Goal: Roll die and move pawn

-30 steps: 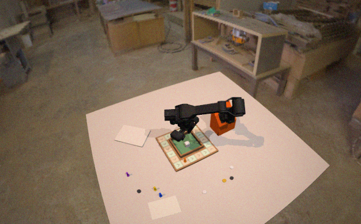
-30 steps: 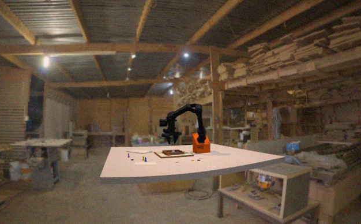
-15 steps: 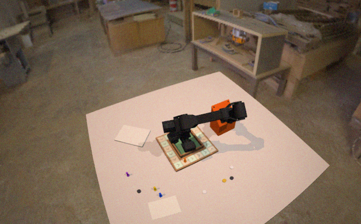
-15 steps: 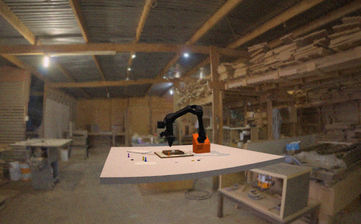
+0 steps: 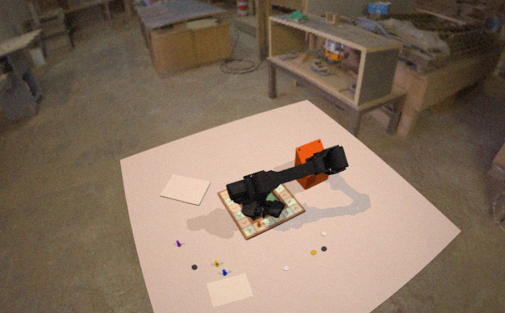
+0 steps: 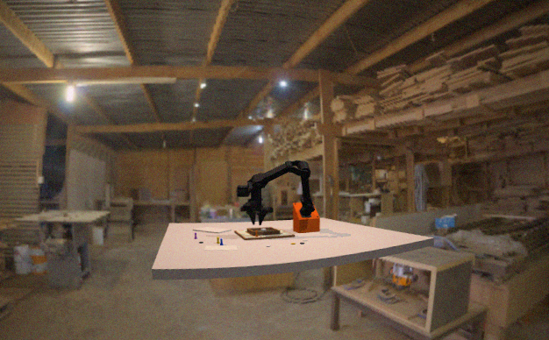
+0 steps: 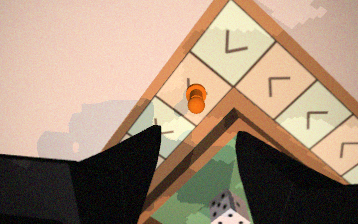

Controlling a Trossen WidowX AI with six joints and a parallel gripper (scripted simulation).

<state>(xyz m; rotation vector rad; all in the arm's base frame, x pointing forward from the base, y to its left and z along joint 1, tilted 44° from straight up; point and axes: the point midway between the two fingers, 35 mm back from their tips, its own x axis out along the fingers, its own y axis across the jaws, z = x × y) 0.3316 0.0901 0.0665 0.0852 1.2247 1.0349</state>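
Right now the orange pawn is 50 mm below my gripper tip. The rest, counted from my gripper tip: white die 90 mm to the right, 60 mm behind, 50 mm below; yellow pawn 230 mm ahead, 90 mm to the left, 60 mm below; green dice tray 110 mm to the right, 70 mm below, 60 mm behind.
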